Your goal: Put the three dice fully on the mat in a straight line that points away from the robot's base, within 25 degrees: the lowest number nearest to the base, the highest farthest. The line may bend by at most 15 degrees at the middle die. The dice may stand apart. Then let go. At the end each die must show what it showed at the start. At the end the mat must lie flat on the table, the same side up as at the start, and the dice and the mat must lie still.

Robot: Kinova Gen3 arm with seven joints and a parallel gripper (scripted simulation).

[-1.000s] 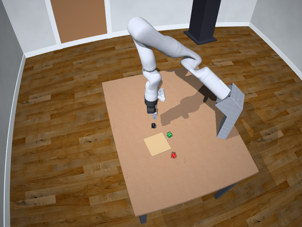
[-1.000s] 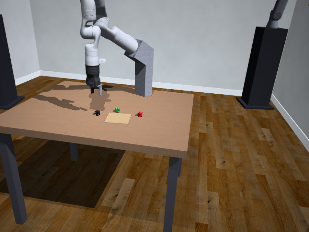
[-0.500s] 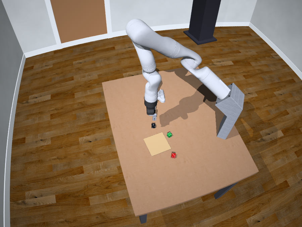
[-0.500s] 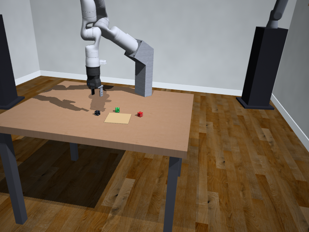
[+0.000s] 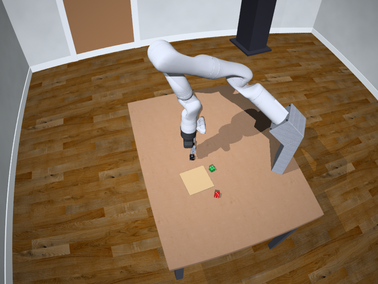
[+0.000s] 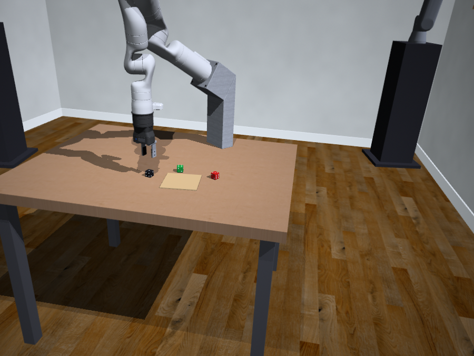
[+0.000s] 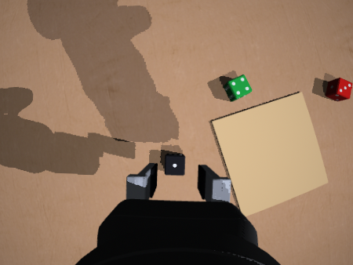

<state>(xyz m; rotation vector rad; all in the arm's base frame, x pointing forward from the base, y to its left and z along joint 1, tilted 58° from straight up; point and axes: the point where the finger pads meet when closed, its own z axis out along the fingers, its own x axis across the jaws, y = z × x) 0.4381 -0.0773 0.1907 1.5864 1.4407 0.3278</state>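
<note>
My gripper is now 90 mm above the black die. The rest, counted from my hand: green die: 110 mm to the left, 90 mm below, 60 mm behind; then tan mat: 130 mm to the left, 100 mm below, 40 mm ahead; then red die: 260 mm to the left, 90 mm below, 10 mm behind.
</note>
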